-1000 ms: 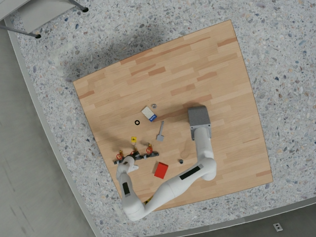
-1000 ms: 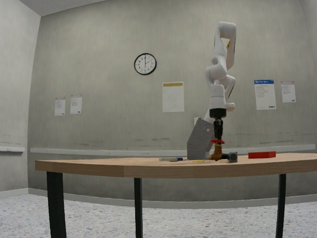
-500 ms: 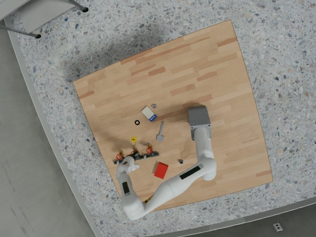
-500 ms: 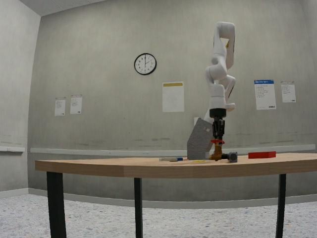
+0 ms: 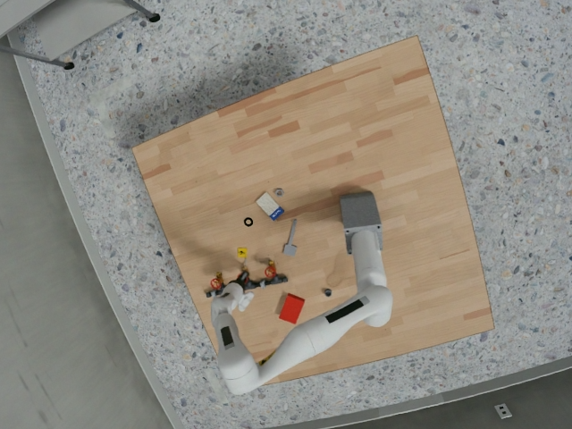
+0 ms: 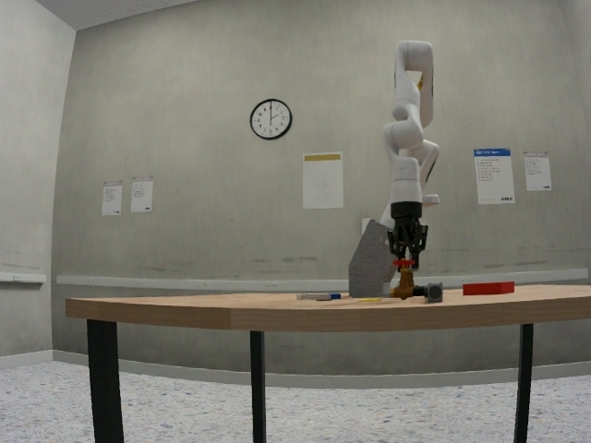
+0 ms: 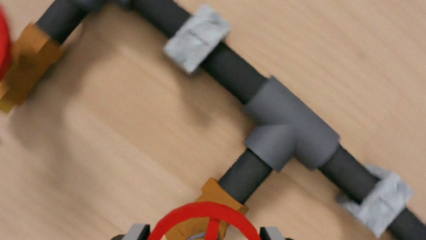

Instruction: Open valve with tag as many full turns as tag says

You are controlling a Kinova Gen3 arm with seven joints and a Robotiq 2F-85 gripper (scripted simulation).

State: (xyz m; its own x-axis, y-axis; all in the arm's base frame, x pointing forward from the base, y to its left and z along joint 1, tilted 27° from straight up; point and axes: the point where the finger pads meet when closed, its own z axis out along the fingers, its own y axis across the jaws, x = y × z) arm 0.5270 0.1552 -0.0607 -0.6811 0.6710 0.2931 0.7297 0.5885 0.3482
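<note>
Right now the yellow tag is 9 cm to the right of my hand, 8 cm below it and 1 cm behind it. Round my hand: red block: 20 cm to the left, 16 cm behind, 7 cm below; then grey scraper: 23 cm behind, 10 cm to the right, 8 cm below; then blue box: 27 cm to the right, 17 cm behind, 7 cm below.
</note>
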